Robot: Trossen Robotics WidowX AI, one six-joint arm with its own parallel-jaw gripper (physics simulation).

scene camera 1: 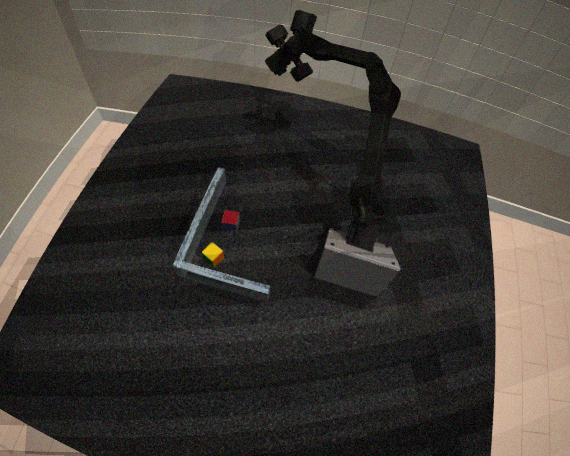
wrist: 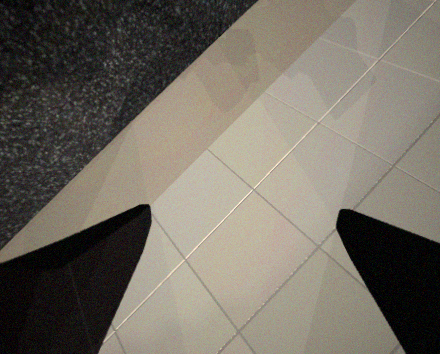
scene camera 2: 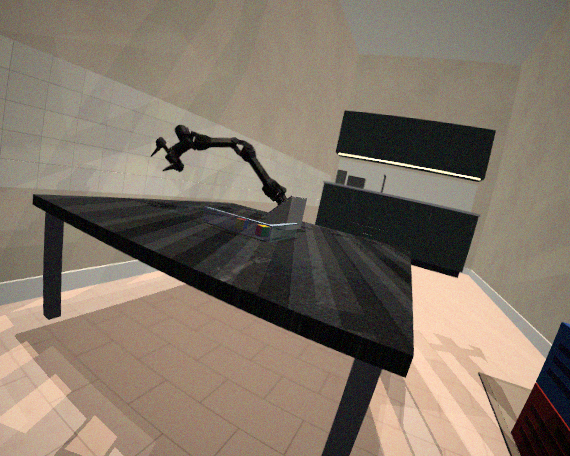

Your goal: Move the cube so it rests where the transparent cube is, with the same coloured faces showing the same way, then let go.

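Seen in the pictures: gripper, between the fingertips: (wrist: 244,215) (scene camera 2: 156,163); arm's base, origin of its link: (scene camera 1: 359,244) (scene camera 2: 285,206).
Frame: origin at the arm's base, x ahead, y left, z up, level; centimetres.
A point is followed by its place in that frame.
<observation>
A solid-looking cube (scene camera 1: 213,254) (scene camera 2: 262,230) sits on the table near the inner corner of an L-shaped wall. Its top is yellow; an orange side and a green sliver show in scene camera 1, red and green sides in scene camera 2. A second, duller cube (scene camera 1: 230,218) (scene camera 2: 241,223), apparently the transparent one, sits beside the wall's long arm with a red top and a dark blue side in scene camera 1. It is turned differently. My gripper (scene camera 1: 287,54) {y -54.6, x 40.1, z 8.6 cm} (scene camera 2: 159,162) {y -54.6, x 40.1, z 8.6 cm} (wrist: 244,215) {y -54.6, x 40.1, z 8.6 cm} is open and empty, high up and far from both cubes. Neither cube shows in the wrist view.
The L-shaped pale, glassy wall (scene camera 1: 200,215) {y 4.9, x 40.3, z -4.5 cm} (scene camera 2: 284,233) {y 19.2, x 28.5, z -8.0 cm} stands around the cubes on two sides. The arm's grey base block (scene camera 1: 355,267) {y 7.0, x -0.4, z 1.5 cm} (scene camera 2: 296,212) {y 7.0, x -0.3, z -1.6 cm} stands on the dark table (scene camera 1: 300,375) {y 31.9, x 2.5, z -10.6 cm} (scene camera 2: 340,295) {y 56.4, x 63.9, z -10.5 cm}. In the wrist view the table edge borders a tiled wall (wrist: 270,250).
</observation>
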